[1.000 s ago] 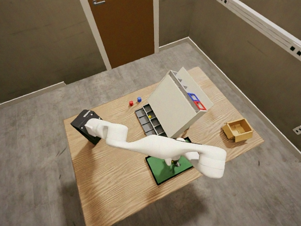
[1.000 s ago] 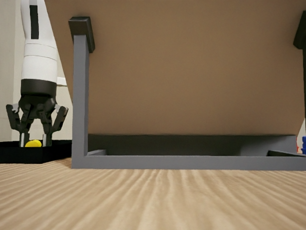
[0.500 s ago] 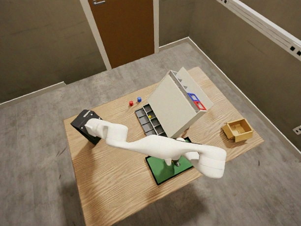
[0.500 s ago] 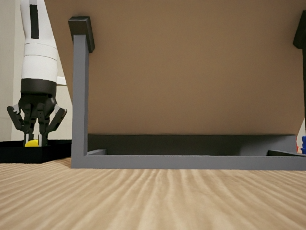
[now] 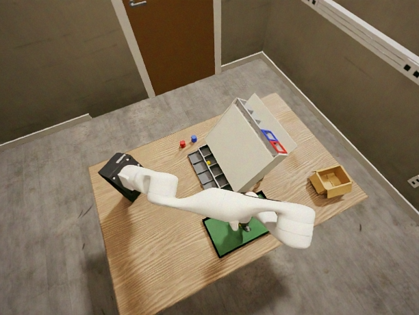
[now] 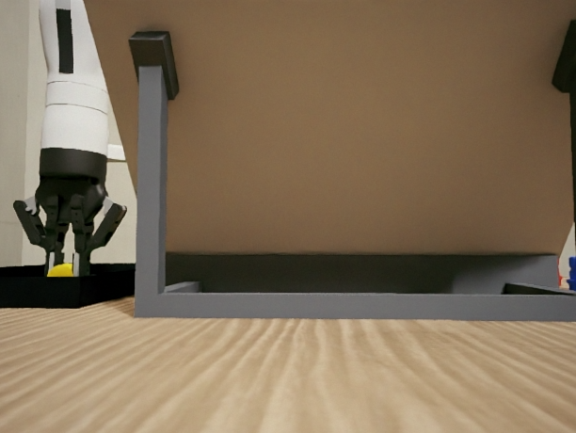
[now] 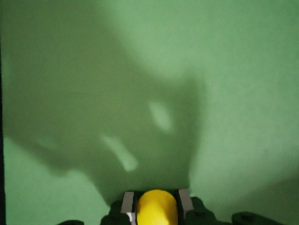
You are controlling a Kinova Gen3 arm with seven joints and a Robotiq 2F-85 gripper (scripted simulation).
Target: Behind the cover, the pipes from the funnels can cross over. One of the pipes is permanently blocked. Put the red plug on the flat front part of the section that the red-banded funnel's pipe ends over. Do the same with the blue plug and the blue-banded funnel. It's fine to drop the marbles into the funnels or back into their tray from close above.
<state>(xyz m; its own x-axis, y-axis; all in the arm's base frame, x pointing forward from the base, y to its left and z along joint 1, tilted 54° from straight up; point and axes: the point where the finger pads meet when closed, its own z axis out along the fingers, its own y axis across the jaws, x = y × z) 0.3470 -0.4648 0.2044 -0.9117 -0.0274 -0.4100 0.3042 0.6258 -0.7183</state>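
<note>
Now: the green marble tray 10 mm ahead of my hand and 20 mm below it. The rest, counted from my hand: cardboard box 530 mm ahead, 200 mm to the right, 20 mm above; then slanted cover 230 mm ahead, 270 mm to the left, 180 mm above.
</note>
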